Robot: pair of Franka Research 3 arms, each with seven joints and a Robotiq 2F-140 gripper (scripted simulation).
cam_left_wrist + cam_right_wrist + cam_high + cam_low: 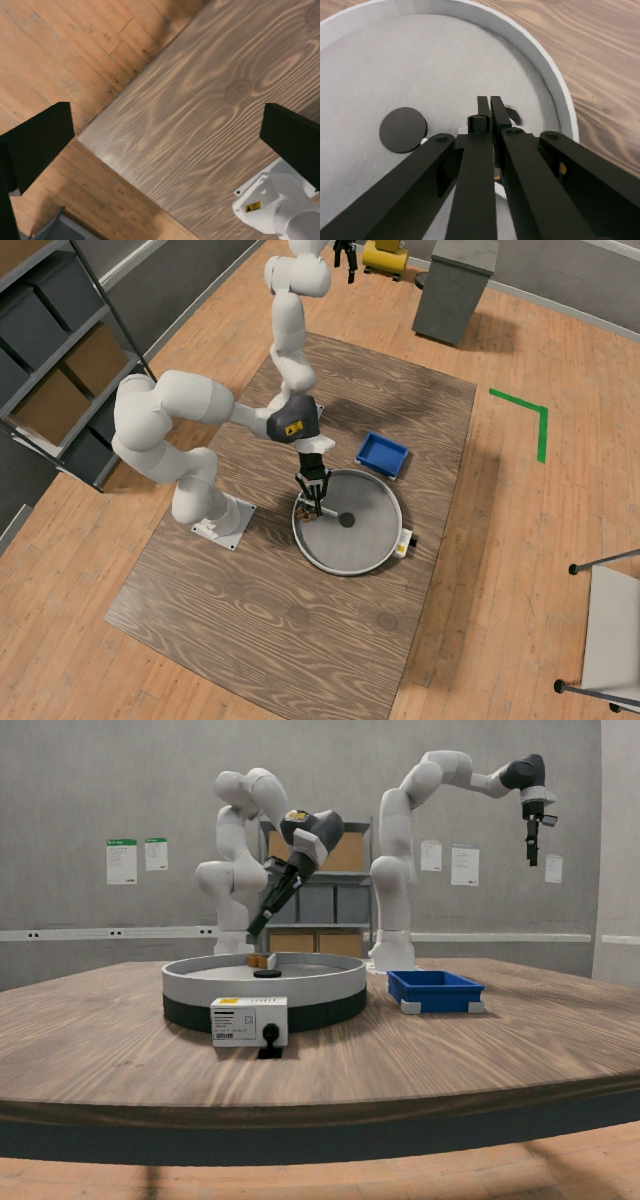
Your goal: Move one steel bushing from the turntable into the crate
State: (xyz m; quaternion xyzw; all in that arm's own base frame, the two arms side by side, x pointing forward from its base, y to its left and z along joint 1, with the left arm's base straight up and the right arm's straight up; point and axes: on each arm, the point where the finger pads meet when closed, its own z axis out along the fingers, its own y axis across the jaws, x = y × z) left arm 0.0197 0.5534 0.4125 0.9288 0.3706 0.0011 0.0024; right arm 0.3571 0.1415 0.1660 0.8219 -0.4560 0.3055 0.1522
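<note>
The blue crate is 390 mm to the left of my right hand, 140 mm below it and 100 mm ahead of it. From my right hand the other things lie so: turntable: 110 mm below, 100 mm ahead, 40 mm to the left.
</note>
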